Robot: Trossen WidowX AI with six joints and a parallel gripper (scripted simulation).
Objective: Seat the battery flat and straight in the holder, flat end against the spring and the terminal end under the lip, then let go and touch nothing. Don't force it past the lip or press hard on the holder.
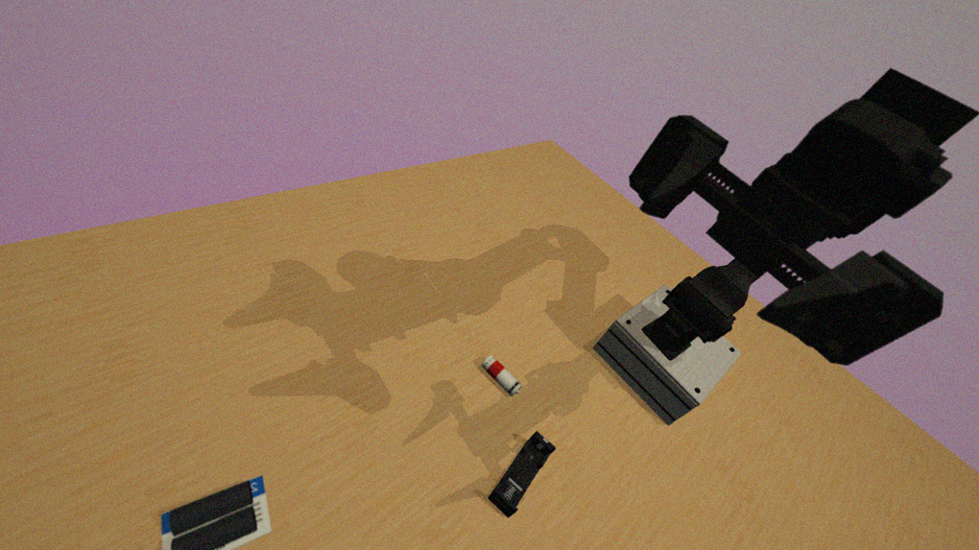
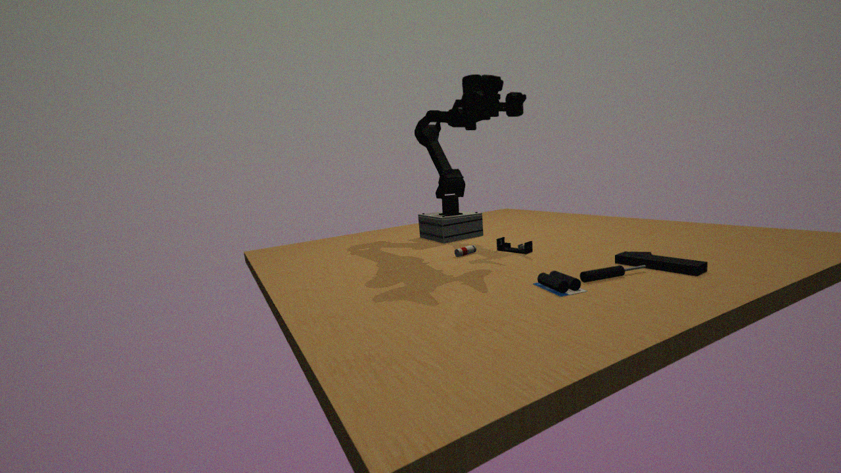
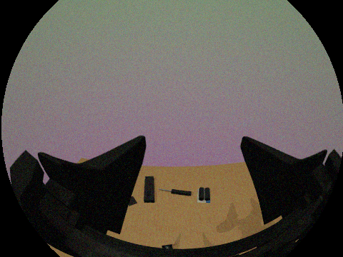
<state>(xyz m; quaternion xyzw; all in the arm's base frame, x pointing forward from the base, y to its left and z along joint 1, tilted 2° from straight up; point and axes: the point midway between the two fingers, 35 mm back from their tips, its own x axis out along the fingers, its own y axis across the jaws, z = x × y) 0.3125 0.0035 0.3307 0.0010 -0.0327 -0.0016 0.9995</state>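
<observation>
The battery is 10 cm behind my gripper tip, 11 cm to the right of it and 41 cm below it. From my gripper tip the other things lie so: black-handled screwdriver: 29 cm ahead, 2 cm to the left, 41 cm below; black remote: 30 cm ahead, 13 cm to the left, 40 cm below.
</observation>
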